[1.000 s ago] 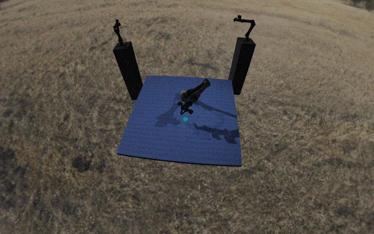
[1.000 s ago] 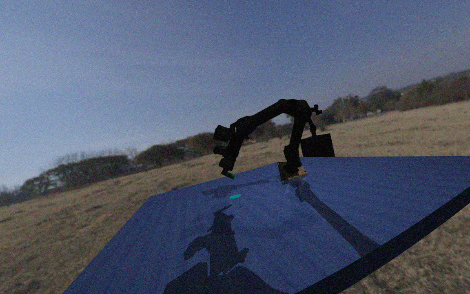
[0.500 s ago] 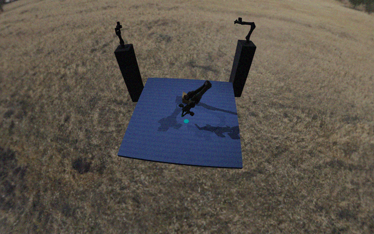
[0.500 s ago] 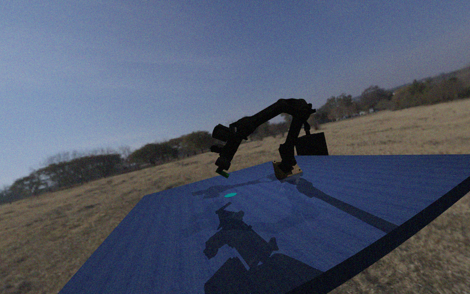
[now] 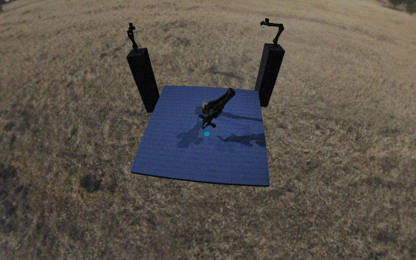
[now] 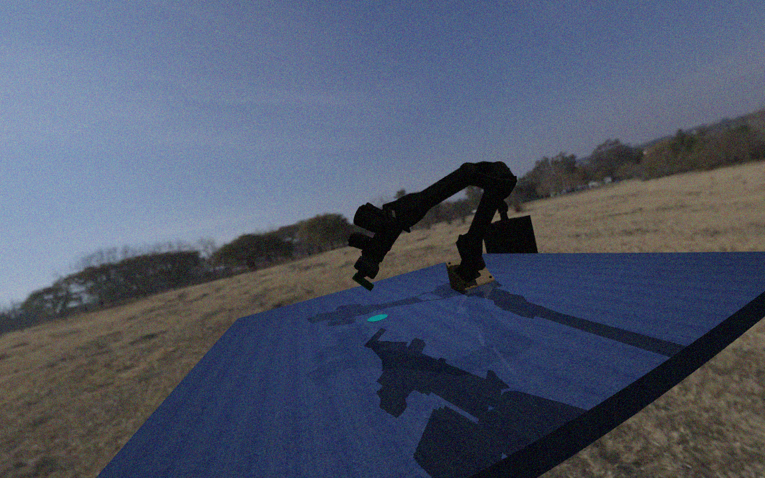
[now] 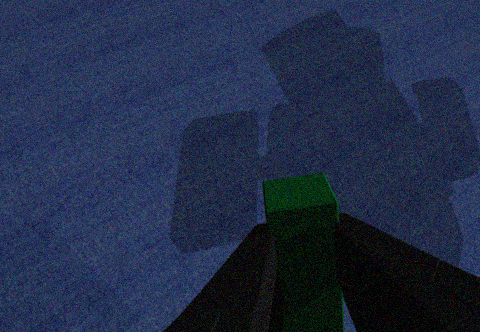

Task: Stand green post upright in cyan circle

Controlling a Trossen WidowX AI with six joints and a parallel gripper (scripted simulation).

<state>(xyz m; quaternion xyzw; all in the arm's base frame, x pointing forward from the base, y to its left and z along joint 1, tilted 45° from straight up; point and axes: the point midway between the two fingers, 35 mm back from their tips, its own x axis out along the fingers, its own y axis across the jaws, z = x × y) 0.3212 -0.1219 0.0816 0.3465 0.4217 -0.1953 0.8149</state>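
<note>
Now: gripper tip 12 cm above the cyan circle, 4 cm to the right of it and 2 cm past it. The rest, counted from my gripper tip: green post 2 cm below, 1 cm behind.
</note>
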